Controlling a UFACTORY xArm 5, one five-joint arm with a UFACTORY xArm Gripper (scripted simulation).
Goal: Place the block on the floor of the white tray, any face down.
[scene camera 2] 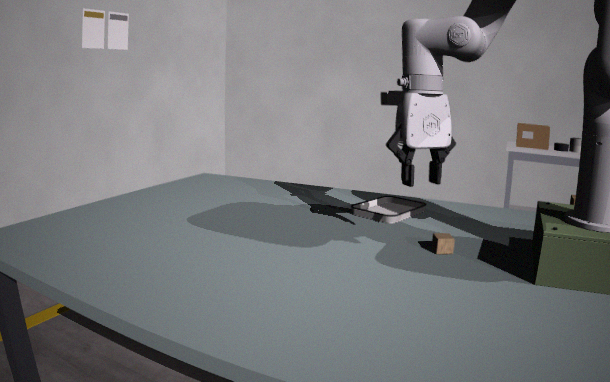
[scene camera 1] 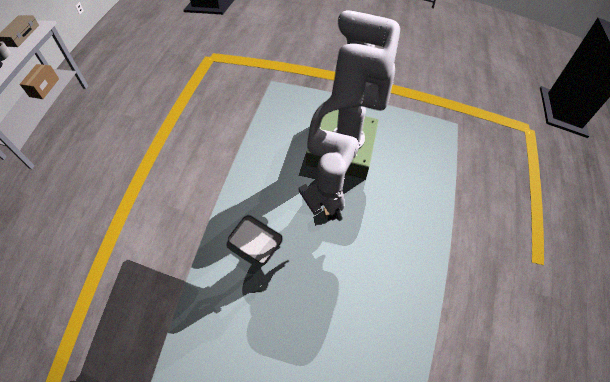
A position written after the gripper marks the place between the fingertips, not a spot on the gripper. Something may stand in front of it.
In view: the gripper [scene camera 2: 421, 184] and a white tray [scene camera 1: 258, 240].
